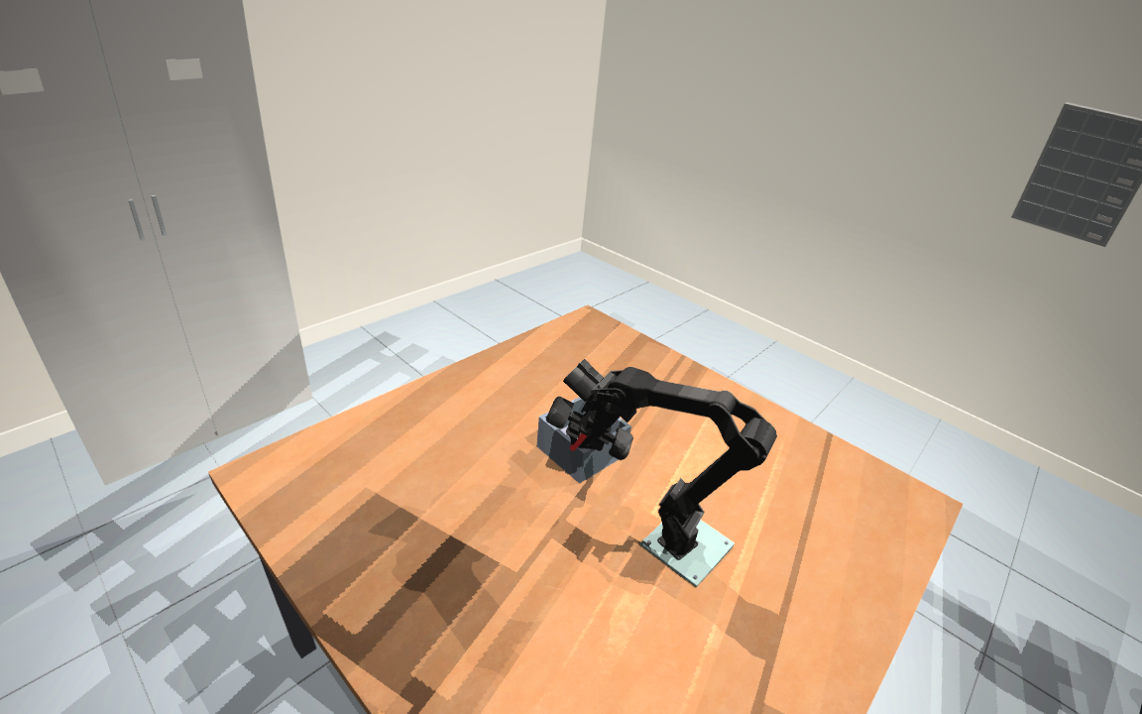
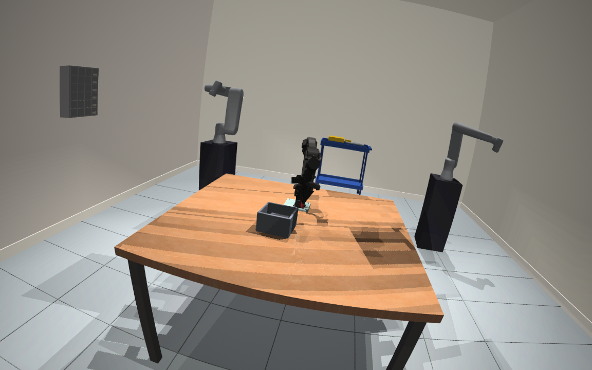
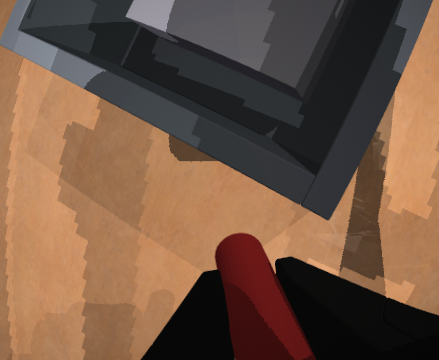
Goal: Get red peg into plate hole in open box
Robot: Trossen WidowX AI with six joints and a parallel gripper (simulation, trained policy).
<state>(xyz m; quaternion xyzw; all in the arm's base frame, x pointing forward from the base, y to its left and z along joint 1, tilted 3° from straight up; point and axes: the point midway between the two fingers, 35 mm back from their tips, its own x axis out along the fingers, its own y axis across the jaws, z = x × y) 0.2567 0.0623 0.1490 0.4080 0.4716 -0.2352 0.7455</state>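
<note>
My gripper tip is 70 mm short of the grey box, 100 mm to the left of it and 100 mm above it. Also, from my gripper tip: red peg: 10 mm behind, 20 mm above.
</note>
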